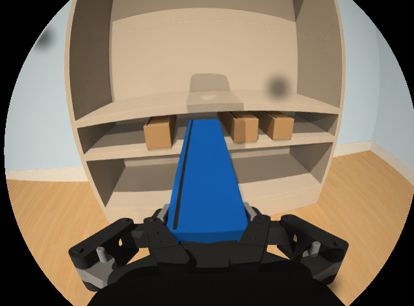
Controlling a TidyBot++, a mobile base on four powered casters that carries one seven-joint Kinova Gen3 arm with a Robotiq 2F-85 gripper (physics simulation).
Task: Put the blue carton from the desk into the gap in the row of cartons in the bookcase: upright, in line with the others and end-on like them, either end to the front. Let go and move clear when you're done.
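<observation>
The blue carton (pixel 207 175) is held between the fingers of my gripper (pixel 206 213), which is shut on it. It points away from me, with a dark stripe along its left side. Its far end shows in front of the opening between the brown cartons in the bookcase (pixel 205 107). One brown carton (pixel 158 136) stands left of that opening. Two more brown cartons, the nearer one (pixel 245 130) and the outer one (pixel 279 127), stand to its right, end-on. Whether the blue carton's far end is over the shelf edge I cannot tell.
The cartons stand on the middle shelf (pixel 192 150), under an upper shelf board (pixel 150 111). A lower compartment (pixel 145 177) is below. The bookcase's side panels (pixel 92 65) (pixel 320 60) stand left and right. Wooden floor (pixel 45 210) and pale blue walls lie beyond them.
</observation>
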